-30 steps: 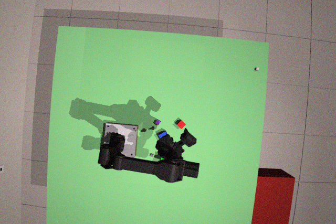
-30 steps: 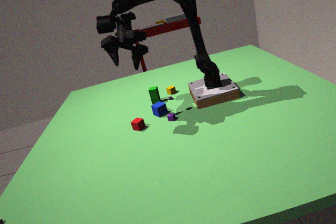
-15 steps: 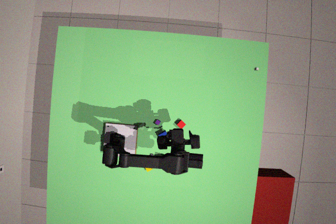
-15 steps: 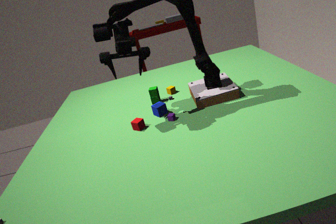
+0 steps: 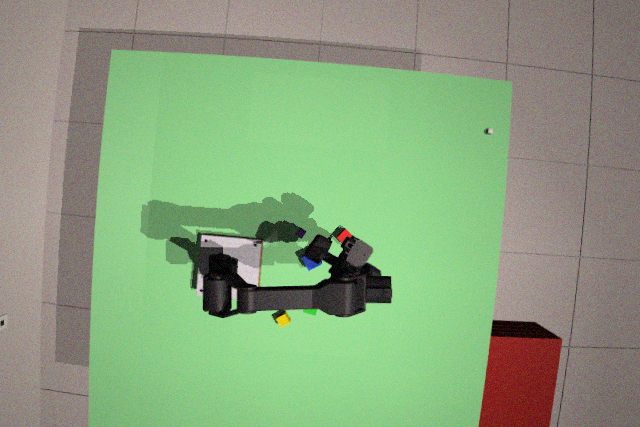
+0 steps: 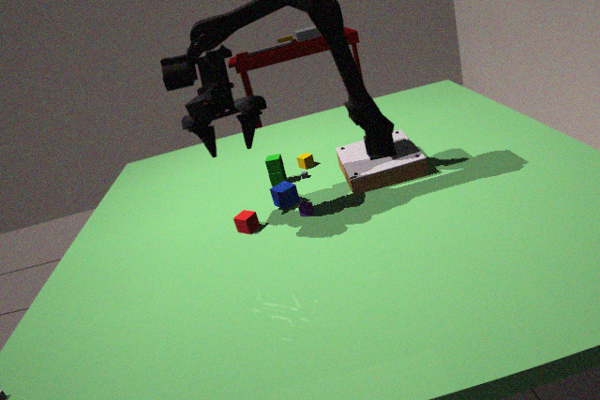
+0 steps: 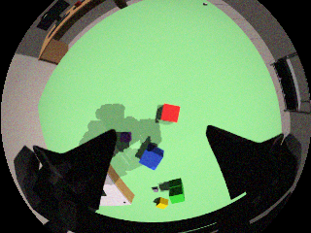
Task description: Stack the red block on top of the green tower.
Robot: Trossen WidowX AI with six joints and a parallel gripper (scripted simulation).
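The red block is 1 cm ahead of my gripper tip, 1 cm to the left of it and 16 cm below it. The rest, counted from my gripper tip: blue block 7 cm behind, 8 cm to the right, 16 cm below; then tiny grey block 10 cm behind, 22 cm to the right, 17 cm below; then small purple block 12 cm behind, 2 cm to the right, 17 cm below.
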